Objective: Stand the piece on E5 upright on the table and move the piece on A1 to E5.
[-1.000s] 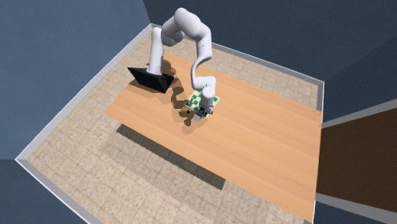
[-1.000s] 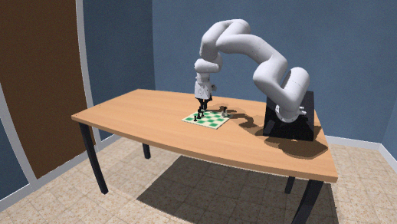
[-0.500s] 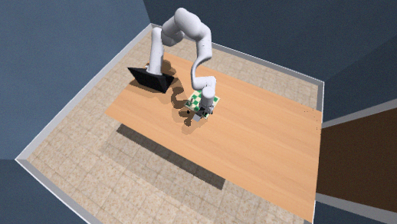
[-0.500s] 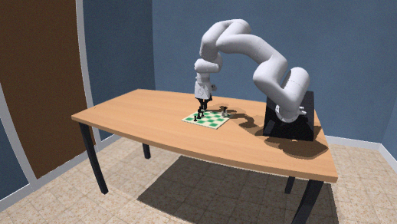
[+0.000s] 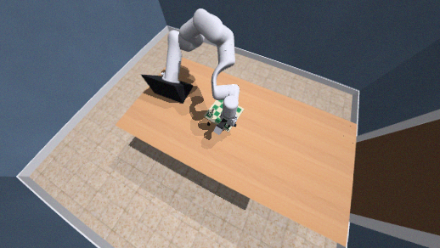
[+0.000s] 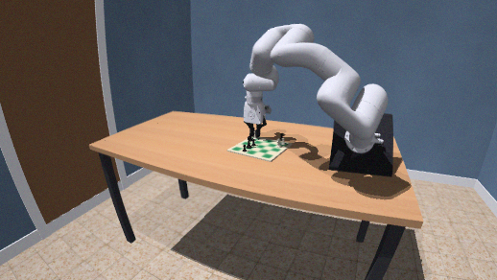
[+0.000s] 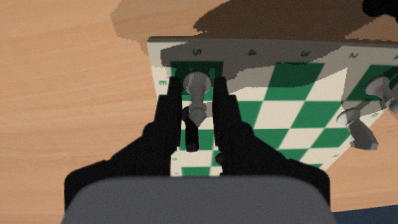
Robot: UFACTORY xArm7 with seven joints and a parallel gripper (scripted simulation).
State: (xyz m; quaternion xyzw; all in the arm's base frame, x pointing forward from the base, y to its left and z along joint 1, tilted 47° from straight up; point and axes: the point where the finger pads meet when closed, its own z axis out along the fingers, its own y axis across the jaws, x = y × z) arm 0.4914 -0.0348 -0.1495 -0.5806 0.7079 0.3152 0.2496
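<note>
Now: hand 10 mm above the white chess piece. Round my hand: chessboard (60 mm behind, 90 mm to the left, 30 mm below); black chess piece (10 mm ahead, 40 mm to the left, 20 mm below); white piece (140 mm behind, 70 mm to the left, 20 mm below).
</note>
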